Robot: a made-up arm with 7 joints. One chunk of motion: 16 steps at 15 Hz.
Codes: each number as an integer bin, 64 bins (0 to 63) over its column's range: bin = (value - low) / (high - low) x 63, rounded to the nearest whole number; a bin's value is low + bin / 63 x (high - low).
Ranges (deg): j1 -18..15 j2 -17..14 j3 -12..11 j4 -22..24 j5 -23..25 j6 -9..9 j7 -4..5
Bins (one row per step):
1: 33 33 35 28 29 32 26
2: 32 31 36 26 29 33 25
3: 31 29 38 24 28 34 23
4: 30 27 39 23 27 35 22
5: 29 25 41 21 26 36 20
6: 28 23 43 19 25 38 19
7: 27 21 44 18 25 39 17
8: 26 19 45 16 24 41 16
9: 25 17 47 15 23 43 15
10: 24 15 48 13 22 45 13
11: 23 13 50 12 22 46 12
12: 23 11 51 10 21 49 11
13: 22 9 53 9 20 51 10
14: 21 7 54 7 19 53 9
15: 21 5 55 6 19 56 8
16: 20 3 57 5 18 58 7
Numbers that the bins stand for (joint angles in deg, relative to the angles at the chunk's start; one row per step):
1: -0.71 -0.76 0.78 -1.56 -0.90 0.14 -0.29
2: -1.24 -1.75 1.14 -3.02 -0.90 0.43 -0.43
3: -1.76 -2.73 1.87 -4.48 -1.67 0.71 -0.71
4: -2.29 -3.71 2.24 -5.21 -2.43 1.00 -0.86
5: -2.81 -4.70 2.97 -6.67 -3.19 1.29 -1.14
6: -3.33 -5.68 3.70 -8.13 -3.95 1.86 -1.29
7: -3.86 -6.67 4.06 -8.86 -3.95 2.14 -1.57
8: -4.38 -7.65 4.43 -10.32 -4.71 2.71 -1.71
9: -4.90 -8.63 5.16 -11.05 -5.48 3.29 -1.86
10: -5.43 -9.62 5.52 -12.51 -6.24 3.86 -2.14
11: -5.95 -10.60 6.25 -13.24 -6.24 4.14 -2.29
12: -5.95 -11.59 6.62 -14.70 -7.00 5.00 -2.43
13: -6.48 -12.57 7.35 -15.43 -7.76 5.57 -2.57
14: -7.00 -13.56 7.71 -16.89 -8.52 6.14 -2.71
15: -7.00 -14.54 8.08 -17.62 -8.52 7.00 -2.86
16: -7.52 -15.52 8.81 -18.35 -9.29 7.57 -3.00

